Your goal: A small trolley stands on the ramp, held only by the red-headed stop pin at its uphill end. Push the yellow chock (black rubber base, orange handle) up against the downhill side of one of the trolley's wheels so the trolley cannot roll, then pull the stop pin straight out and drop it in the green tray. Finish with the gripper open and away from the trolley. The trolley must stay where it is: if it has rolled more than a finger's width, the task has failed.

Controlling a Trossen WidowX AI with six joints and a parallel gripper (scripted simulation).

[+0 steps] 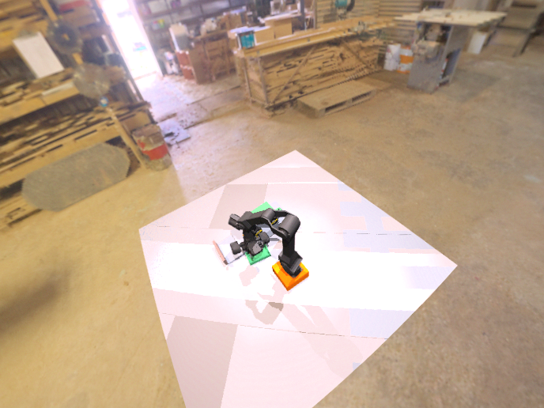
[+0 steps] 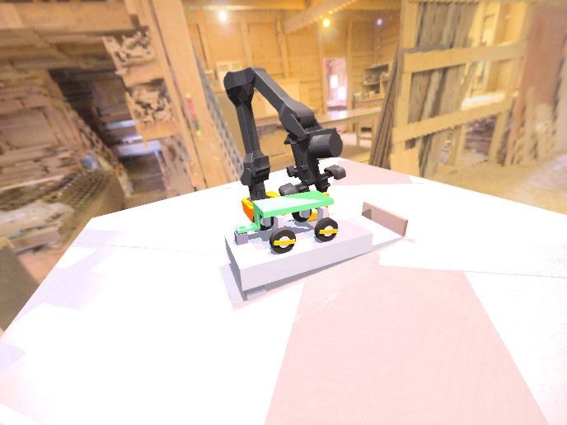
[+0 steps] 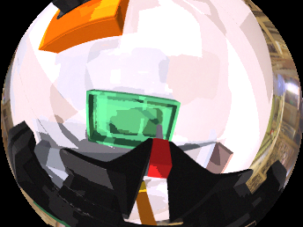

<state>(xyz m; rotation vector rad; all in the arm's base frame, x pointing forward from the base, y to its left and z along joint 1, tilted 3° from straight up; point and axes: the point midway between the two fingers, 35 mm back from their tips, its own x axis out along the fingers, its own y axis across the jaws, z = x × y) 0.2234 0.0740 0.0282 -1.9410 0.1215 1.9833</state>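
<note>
Now: the green tray 10 mm behind my gripper tip, 30 mm to the right of it and 60 mm below it. Round my gripper tip: grey ramp 90 mm ahead, 150 mm to the right, 10 mm below; then yellow chock 50 mm ahead, 50 mm to the right, 30 mm above; then red-headed stop pin right at my gripper tip.
</note>
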